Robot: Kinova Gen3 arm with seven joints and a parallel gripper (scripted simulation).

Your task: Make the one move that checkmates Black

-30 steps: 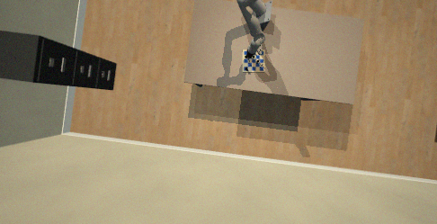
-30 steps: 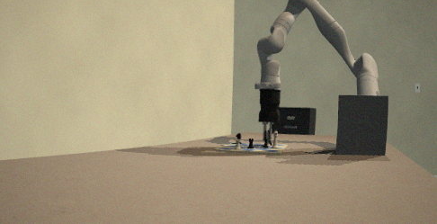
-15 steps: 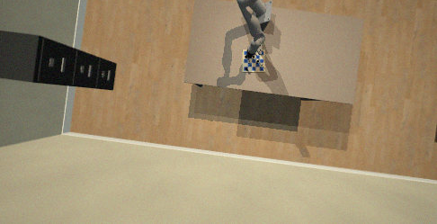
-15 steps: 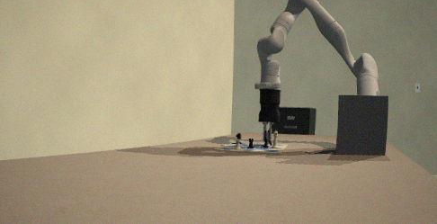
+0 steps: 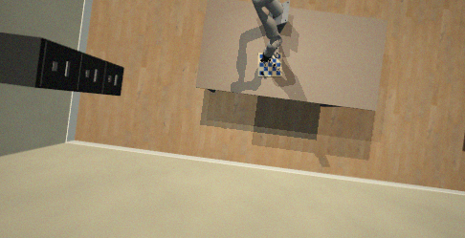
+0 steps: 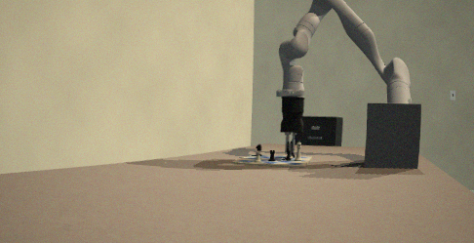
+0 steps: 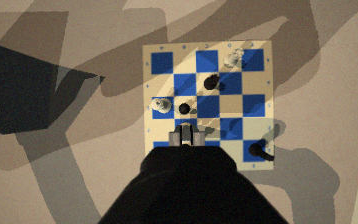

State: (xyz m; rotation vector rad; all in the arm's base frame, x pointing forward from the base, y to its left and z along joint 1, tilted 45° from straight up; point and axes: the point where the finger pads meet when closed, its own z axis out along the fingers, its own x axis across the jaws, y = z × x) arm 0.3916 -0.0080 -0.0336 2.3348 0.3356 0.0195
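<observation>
The tall black piece lies 10 mm ahead of my hand, 40 mm to the right of it and 10 mm below it. Also, from my hand: tall white piece (40 mm behind, 30 mm to the left, 10 mm below); then chessboard (30 mm ahead, 50 mm to the left, 40 mm below).
</observation>
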